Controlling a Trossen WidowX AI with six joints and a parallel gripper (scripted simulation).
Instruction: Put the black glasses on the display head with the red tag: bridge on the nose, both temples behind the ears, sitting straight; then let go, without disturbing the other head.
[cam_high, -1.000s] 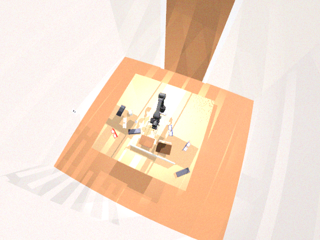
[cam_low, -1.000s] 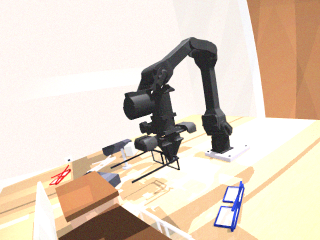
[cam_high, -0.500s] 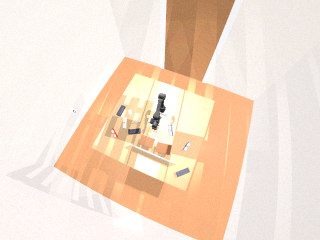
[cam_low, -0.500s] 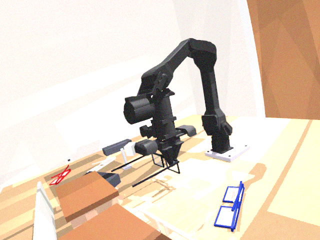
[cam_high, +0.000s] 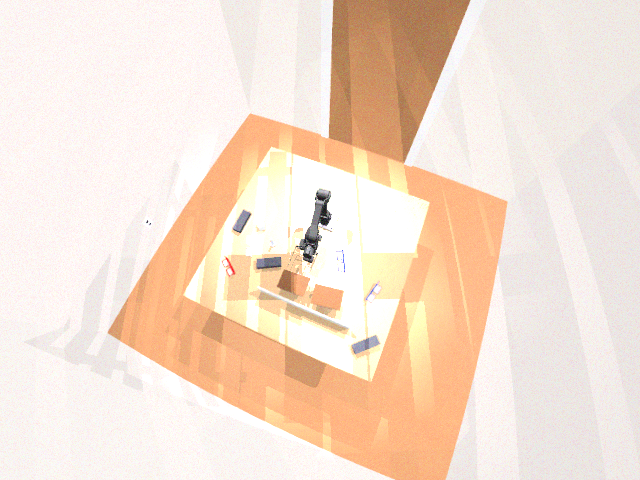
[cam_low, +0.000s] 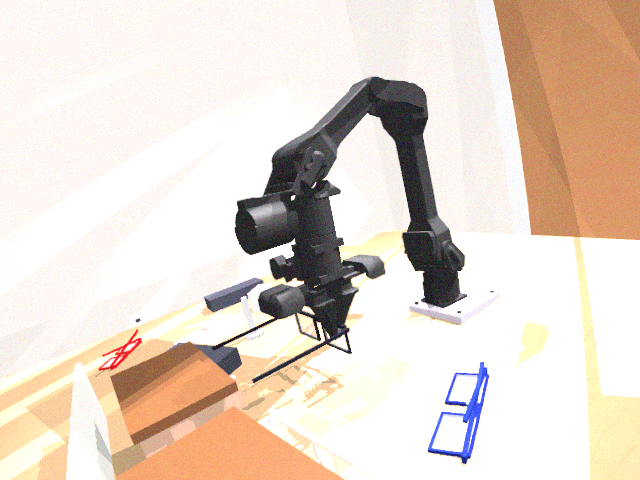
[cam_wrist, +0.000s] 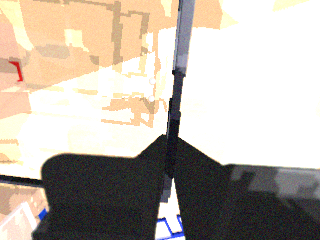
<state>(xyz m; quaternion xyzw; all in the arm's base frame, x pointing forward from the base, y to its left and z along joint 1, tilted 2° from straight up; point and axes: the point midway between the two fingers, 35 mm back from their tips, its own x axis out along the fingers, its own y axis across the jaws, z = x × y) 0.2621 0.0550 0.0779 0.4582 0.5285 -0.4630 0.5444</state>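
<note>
My gripper tip is 21 cm short of the brown-topped display head, 1 cm to the left of it and 1 cm above it. Round my gripper tip: white stand (28 cm to the right, 6 cm ahead, 4 cm below); white rail (33 cm ahead, 12 cm to the left, 1 cm below).
</note>
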